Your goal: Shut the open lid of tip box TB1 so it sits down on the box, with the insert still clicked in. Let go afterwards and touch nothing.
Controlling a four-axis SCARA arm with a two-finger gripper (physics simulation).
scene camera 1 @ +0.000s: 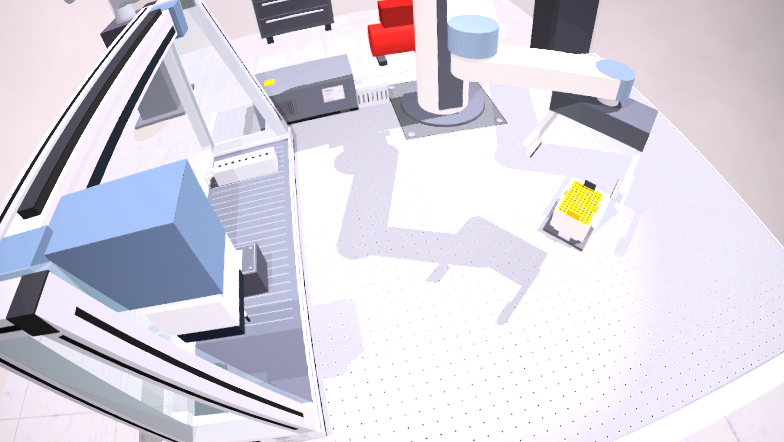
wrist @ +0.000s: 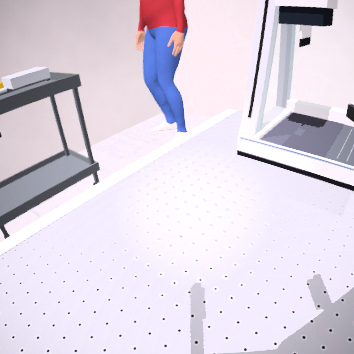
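Pixels of known places: gripper, fingertip midpoint: (scene camera 1: 571,173) (wrist: 163,93); arm's base at its link origin: (scene camera 1: 442,105).
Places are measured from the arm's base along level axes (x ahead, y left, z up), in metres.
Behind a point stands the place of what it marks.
Tip box TB1 (scene camera 1: 568,228) {x 0.558, y 0.117, z 0.039 m} is a small white box in a dark holder at the right of the scene view. Its yellow insert (scene camera 1: 580,203) {x 0.523, y 0.159, z 0.070 m} shows on top, uncovered and seemingly level; whether it is clicked in cannot be told. A faint pale shape stands along the box's right side and may be the open lid; it blends with the bright table and its angle is unclear. My gripper (scene camera 1: 574,172) {x 0.638, y 0.003, z 0.303 m} is open and empty, its two fingers wide apart. It hangs above the table near the box's back side. The fingers and the box do not show in the wrist view.
A glass-sided enclosure (wrist: 248,90) {x 0.842, y -0.480, z 0.160 m} with a blue unit (scene camera 1: 131,230) {x 0.775, y -0.508, z 0.501 m} stands at the left. A grey instrument (scene camera 1: 312,90) {x -0.035, y -0.372, z 0.113 m} stands at the back, beside the arm's column (scene camera 1: 428,60) {x 0.051, y -0.055, z 0.193 m}. In the wrist view, a person (wrist: 162,65) and a dark cart (wrist: 65,84) are beyond the perforated table (wrist: 150,240) {x 0.820, y -0.127, z 0.013 m}.
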